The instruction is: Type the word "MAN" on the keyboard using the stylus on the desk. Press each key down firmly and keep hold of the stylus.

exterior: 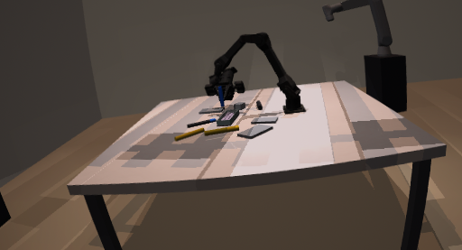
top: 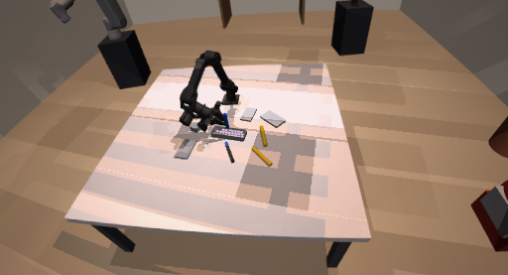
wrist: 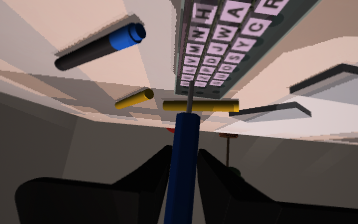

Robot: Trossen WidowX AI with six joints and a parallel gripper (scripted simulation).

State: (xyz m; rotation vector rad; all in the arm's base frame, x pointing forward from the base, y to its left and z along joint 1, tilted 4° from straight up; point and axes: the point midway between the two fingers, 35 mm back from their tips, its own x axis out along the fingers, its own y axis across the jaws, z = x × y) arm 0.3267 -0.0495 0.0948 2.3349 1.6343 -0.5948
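Now: the blue-tipped pen 80 mm ahead of my gripper tip, 10 mm to the right of it and 90 mm below it. Round my gripper tip: cube 100 mm behind, 190 mm to the right, 80 mm below; blue stylus 10 mm below; grey slab 170 mm behind, 110 mm to the left, 90 mm below.
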